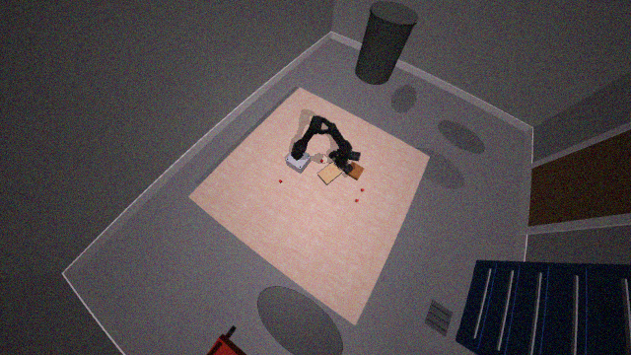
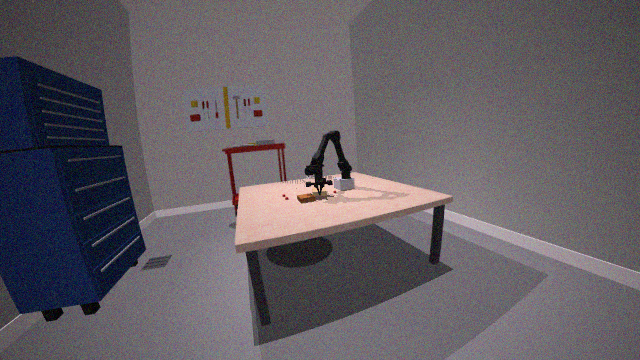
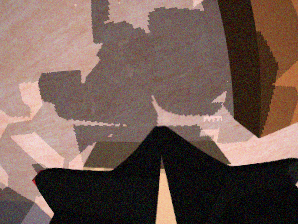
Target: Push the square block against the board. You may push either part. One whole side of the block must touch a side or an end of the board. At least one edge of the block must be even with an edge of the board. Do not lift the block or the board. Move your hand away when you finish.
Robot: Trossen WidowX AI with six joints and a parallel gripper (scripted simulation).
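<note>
My gripper tip is 9 cm to the left of the pale tan flat piece, 1 cm below it and 1 cm past it. From my gripper tip the other things lie so: square block: 10 cm ahead, 6 cm to the left, 1 cm above.
</note>
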